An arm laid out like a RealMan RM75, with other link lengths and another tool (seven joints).
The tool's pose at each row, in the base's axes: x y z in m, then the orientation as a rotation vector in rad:
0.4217, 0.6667, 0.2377, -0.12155, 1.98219, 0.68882
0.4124, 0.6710, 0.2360, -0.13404, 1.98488, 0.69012
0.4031, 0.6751, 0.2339, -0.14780, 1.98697, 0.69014
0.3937, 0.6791, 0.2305, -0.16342, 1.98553, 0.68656
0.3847, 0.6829, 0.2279, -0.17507, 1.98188, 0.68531
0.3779, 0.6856, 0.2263, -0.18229, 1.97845, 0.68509
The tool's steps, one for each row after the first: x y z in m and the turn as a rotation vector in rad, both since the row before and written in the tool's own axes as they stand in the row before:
0.0070, 0.0063, -0.0045, -0.00549, 0.00605, -0.00707
0.0072, 0.0060, -0.0044, -0.00525, 0.00570, -0.00863
0.0083, 0.0055, -0.0040, -0.00422, 0.00249, -0.01236
0.0074, 0.0056, -0.0040, -0.00463, -0.00032, -0.00915
0.0052, 0.0043, -0.0032, -0.00348, -0.00120, -0.00569

